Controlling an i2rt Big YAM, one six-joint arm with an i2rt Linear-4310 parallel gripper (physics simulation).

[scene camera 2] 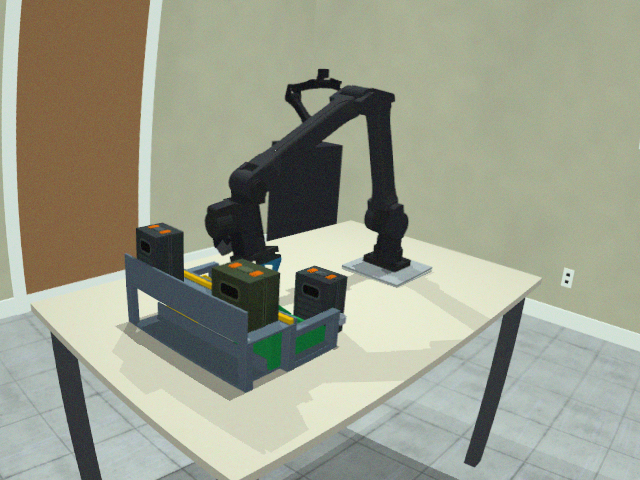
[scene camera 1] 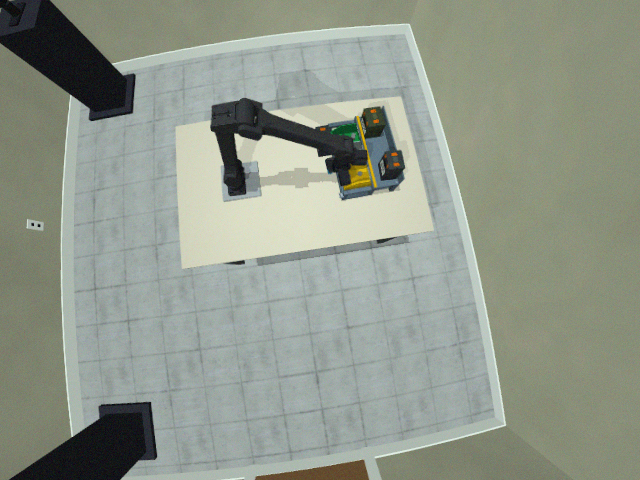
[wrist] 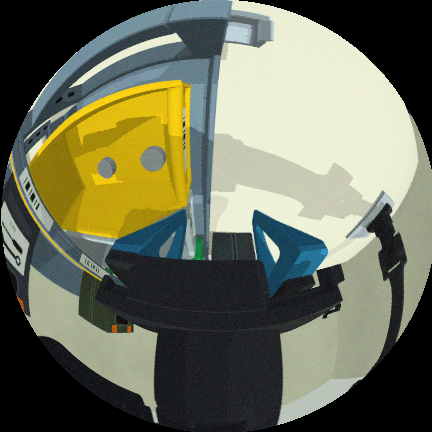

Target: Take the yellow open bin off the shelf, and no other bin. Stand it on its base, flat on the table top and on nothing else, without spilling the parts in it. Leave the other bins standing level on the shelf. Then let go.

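Where they show: gripper, fingertip midpoint: (wrist: 219, 215); arm's base, origin of the base link: (scene camera 2: 386, 262) (scene camera 1: 237, 184) (wrist: 379, 216).
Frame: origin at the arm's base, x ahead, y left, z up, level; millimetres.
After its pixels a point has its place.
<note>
The yellow open bin (scene camera 1: 356, 179) @[x 603, y -49, z -5 mm] (wrist: 105, 200) @[x 619, y 5, z 26 mm] sits in the lower front of the slate-blue shelf (scene camera 1: 357, 194) @[x 594, y -131, z 2 mm] (scene camera 2: 186, 293) @[x 770, y 93, z 130 mm] (wrist: 200, 35). It holds grey round parts (wrist: 153, 158) @[x 560, y -30, z 5 mm] and looks level. My gripper (scene camera 2: 271, 263) (wrist: 219, 215) @[x 497, y 8, z 33 mm] is open and empty, pointing down near the bin's front corner on the green bin's side. In the wrist view one blue finger overlaps the yellow bin's edge; the other is over the table side, beyond the shelf's front edge. Finger height and any contact are unclear. The green bin (scene camera 1: 343, 131) @[x 573, y 215, z 16 mm] (wrist: 199, 247) @[x 512, y 113, z 11 mm] sits beside the yellow one, partly hidden by the arm and gripper.
An olive case (scene camera 1: 373, 124) @[x 676, y 127, z 183 mm] (scene camera 2: 245, 294) @[x 727, y 212, z 159 mm] and a dark case (scene camera 1: 393, 166) @[x 716, y -93, z 208 mm] (scene camera 2: 161, 253) @[x 752, y -20, z 172 mm] stand at the shelf's rear. Another dark case (scene camera 2: 320, 294) @[x 488, y 175, z 86 mm] (wrist: 232, 245) @[x 462, y 101, z 12 mm] stands at the green bin's end. A yellow strip (scene camera 1: 368, 149) @[x 654, y 50, z 97 mm] crosses the shelf. The table (scene camera 1: 310, 222) @[x 345, y -240, z -14 mm] (scene camera 2: 361, 372) @[x 537, y 336, z -14 mm] extends before the shelf.
</note>
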